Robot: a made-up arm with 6 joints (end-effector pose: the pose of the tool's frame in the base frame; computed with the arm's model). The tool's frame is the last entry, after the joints. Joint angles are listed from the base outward.
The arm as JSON. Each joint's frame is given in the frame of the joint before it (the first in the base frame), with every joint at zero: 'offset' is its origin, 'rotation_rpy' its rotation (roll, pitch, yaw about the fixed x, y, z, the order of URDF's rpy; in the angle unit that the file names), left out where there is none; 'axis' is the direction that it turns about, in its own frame. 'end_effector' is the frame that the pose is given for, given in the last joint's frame.
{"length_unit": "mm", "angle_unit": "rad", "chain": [
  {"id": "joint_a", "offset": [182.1, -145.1, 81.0], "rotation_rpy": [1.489, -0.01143, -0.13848], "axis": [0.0, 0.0, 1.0]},
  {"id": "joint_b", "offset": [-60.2, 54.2, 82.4], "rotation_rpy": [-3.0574, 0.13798, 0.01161], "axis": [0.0, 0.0, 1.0]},
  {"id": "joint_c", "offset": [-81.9, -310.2, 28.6], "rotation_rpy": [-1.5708, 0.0, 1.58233], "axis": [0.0, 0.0, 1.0]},
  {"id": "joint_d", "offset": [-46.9, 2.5, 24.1], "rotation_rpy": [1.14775, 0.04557, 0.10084], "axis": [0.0, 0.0, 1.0]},
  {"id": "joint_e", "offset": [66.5, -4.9, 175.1], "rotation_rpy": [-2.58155, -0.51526, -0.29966], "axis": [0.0, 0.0, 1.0]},
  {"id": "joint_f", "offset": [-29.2, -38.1, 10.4], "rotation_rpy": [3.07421, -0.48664, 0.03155], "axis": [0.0, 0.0, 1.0]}
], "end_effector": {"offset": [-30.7, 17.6, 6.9], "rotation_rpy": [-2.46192, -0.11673, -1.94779]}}
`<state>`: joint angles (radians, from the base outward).
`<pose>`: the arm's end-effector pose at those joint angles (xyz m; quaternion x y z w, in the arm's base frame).
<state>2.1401 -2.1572 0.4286 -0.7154 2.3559 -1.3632</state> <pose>0.3900 -0.0724 -0.0523 -0.0496 -0.3189 0.7777 0.5395</pose>
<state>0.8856 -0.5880 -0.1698 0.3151 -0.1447 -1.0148</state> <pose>-0.2780 -0.0964 -0.1608 0.2518 -0.3046 0.9030 0.1685</pose>
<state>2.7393 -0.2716 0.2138 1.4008 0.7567 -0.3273</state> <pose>0.4655 -0.1706 -0.3908 -0.1807 -0.7279 0.6377 0.1754</pose>
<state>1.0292 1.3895 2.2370 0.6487 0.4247 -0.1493</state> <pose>-0.0914 -0.2202 0.3250 -0.2385 0.3133 0.1553 0.9060</pose>
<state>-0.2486 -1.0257 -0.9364 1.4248 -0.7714 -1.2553</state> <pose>-0.3367 -0.1644 0.3437 0.9079 0.1527 0.3690 0.1277</pose>
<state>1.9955 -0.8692 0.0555 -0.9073 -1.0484 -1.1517</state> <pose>0.2417 -0.1825 -0.3544 0.6084 -0.0416 -0.7888 0.0766</pose>
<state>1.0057 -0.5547 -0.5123 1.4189 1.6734 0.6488</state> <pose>-0.3339 -0.1087 -0.2382 0.5479 -0.4754 0.5832 0.3656</pose>
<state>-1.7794 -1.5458 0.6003 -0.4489 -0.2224 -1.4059</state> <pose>0.0999 -0.0850 0.3778 0.4971 -0.1539 0.7599 0.3895</pose>
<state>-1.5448 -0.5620 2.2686 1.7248 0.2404 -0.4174</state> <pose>0.1879 -0.2437 0.3972 -0.3787 0.4035 -0.1605 0.8173</pose>
